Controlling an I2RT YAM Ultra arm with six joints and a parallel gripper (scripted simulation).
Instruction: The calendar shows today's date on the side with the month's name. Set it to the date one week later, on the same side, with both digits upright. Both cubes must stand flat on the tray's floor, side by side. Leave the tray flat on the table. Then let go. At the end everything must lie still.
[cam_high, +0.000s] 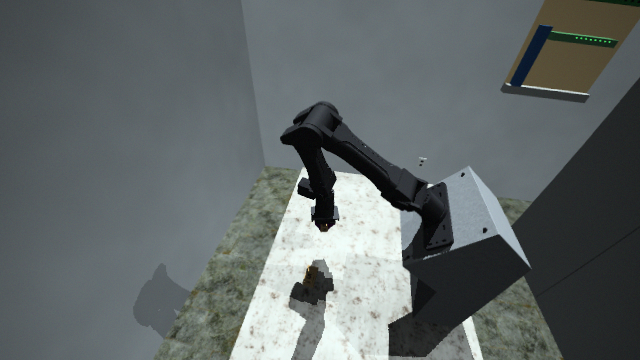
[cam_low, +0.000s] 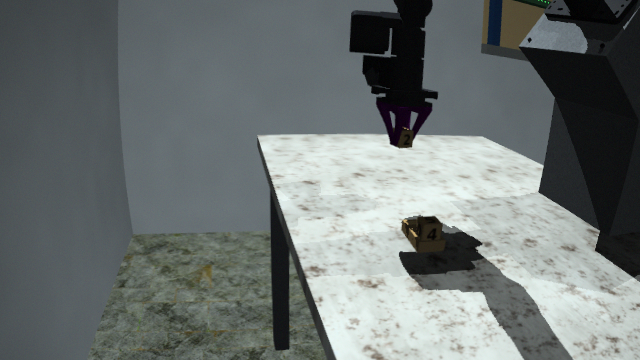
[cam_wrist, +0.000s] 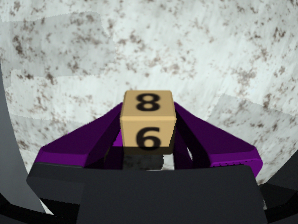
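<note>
My gripper is now right at the wooden digit cube.
</note>
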